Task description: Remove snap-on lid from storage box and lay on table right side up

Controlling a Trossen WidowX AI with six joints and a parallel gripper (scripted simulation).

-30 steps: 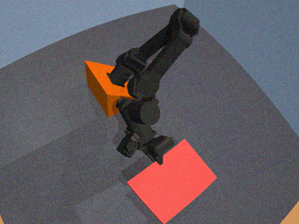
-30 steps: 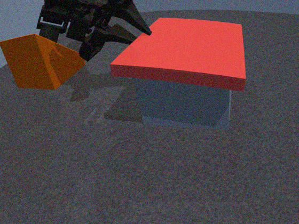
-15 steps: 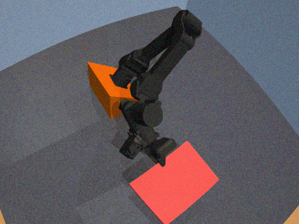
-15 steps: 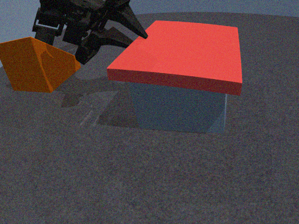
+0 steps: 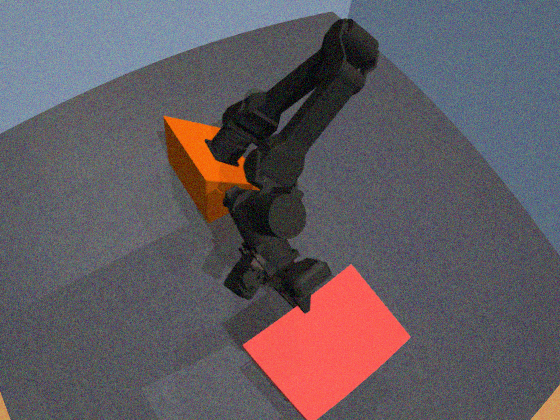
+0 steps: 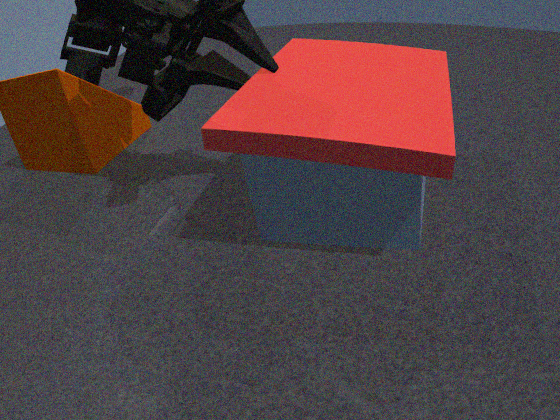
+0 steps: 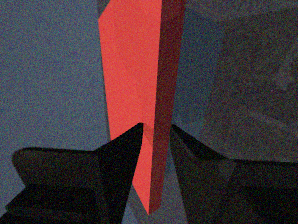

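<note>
The red lid is 8 cm ahead of my gripper tip and 1 cm to the left of it. Also, from my gripper tip: pale blue storage box: 7 cm ahead, 6 cm below, 1 cm to the left.
</note>
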